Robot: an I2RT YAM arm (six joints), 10 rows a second.
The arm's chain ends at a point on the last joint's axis. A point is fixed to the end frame.
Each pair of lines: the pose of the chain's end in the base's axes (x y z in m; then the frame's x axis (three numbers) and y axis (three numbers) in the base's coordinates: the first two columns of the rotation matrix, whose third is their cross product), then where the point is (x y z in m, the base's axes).
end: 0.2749 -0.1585 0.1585 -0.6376 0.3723 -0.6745 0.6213 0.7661 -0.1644
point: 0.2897 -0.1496 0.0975
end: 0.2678 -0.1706 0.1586 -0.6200 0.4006 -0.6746 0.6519 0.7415 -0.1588
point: 0.2831 -0.1621 0.0977
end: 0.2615 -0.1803 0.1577 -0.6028 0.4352 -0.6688 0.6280 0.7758 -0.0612
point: 0.2794 -0.1659 0.0986
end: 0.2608 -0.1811 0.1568 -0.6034 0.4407 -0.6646 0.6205 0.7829 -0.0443
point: 0.2789 -0.1655 0.0981
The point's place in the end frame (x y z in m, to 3 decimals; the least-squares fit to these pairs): 0.035 0.026 0.046
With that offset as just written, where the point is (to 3 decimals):
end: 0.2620 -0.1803 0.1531 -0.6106 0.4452 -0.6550 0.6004 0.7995 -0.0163
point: 0.280 -0.162 0.095
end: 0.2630 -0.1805 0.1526 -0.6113 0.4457 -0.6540 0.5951 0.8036 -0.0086
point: 0.281 -0.162 0.095
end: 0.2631 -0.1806 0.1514 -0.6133 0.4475 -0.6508 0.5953 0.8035 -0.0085
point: 0.281 -0.162 0.093
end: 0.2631 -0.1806 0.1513 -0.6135 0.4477 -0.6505 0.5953 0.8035 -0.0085
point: 0.281 -0.162 0.093
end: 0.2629 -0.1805 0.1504 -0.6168 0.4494 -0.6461 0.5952 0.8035 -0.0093
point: 0.280 -0.162 0.092
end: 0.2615 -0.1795 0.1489 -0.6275 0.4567 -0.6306 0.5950 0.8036 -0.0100
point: 0.278 -0.160 0.091
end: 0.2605 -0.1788 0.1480 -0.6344 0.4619 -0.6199 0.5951 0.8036 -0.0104
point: 0.276 -0.159 0.090
